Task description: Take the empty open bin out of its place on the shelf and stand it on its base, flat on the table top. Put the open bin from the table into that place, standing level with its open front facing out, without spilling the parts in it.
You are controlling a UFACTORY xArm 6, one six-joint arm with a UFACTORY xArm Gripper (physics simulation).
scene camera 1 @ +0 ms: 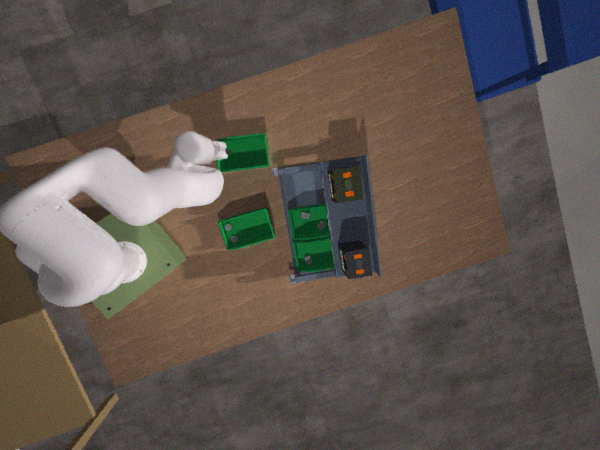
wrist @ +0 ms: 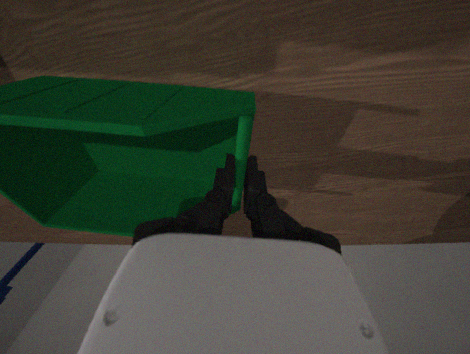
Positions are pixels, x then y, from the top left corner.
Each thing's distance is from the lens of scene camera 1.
green open bin (scene camera 1: 248, 151): 112 cm
green open bin (scene camera 1: 253, 227): 114 cm
green open bin (scene camera 1: 301, 229): 113 cm
